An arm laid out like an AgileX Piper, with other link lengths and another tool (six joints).
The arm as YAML. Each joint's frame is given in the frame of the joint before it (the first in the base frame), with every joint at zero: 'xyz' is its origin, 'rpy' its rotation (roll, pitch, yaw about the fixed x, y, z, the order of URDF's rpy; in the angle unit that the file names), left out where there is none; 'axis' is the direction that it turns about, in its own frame. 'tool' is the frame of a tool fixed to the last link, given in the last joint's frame.
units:
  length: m
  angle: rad
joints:
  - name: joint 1
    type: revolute
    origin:
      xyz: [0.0, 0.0, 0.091]
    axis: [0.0, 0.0, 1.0]
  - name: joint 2
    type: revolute
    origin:
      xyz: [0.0, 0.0, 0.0]
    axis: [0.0, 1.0, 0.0]
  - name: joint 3
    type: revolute
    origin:
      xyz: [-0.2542, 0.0, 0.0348]
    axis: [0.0, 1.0, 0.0]
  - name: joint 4
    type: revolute
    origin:
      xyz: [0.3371, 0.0, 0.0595]
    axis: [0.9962, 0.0, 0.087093]
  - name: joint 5
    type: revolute
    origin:
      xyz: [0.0, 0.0, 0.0]
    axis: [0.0, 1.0, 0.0]
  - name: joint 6
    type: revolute
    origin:
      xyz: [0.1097, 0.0, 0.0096]
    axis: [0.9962, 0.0, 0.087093]
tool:
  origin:
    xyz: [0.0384, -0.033, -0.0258]
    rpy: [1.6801, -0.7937, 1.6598]
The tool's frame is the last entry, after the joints.
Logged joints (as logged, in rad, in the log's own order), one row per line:
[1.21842 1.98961 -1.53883 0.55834 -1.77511 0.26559]
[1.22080 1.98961 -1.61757 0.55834 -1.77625 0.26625]
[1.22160 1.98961 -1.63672 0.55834 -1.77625 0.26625]
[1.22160 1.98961 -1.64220 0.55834 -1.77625 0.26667]
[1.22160 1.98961 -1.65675 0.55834 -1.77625 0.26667]
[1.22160 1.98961 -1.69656 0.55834 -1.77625 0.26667]
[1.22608 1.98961 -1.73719 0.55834 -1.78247 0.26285]
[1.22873 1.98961 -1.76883 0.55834 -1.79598 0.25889]
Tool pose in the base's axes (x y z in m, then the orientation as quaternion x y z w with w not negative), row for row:
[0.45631 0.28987 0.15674 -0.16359 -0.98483 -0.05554 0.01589]
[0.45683 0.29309 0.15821 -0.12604 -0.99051 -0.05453 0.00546]
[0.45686 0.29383 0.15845 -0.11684 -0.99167 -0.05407 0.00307]
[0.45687 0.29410 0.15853 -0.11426 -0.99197 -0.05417 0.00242]
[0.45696 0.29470 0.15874 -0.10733 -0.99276 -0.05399 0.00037]
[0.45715 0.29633 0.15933 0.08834 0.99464 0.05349 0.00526]
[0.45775 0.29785 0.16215 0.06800 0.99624 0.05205 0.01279]
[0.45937 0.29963 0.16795 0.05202 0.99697 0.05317 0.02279]
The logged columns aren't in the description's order. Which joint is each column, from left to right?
Columns, left to right: joint 5, joint 2, joint 6, joint 1, joint 3, joint 4.
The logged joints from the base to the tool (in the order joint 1, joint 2, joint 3, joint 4, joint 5, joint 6), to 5 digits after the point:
[0.55834 1.98961 -1.77511 0.26559 1.21842 -1.53883]
[0.55834 1.98961 -1.77625 0.26625 1.22080 -1.61757]
[0.55834 1.98961 -1.77625 0.26625 1.22160 -1.63672]
[0.55834 1.98961 -1.77625 0.26667 1.22160 -1.64220]
[0.55834 1.98961 -1.77625 0.26667 1.22160 -1.65675]
[0.55834 1.98961 -1.77625 0.26667 1.22160 -1.69656]
[0.55834 1.98961 -1.78247 0.26285 1.22608 -1.73719]
[0.55834 1.98961 -1.79598 0.25889 1.22873 -1.76883]

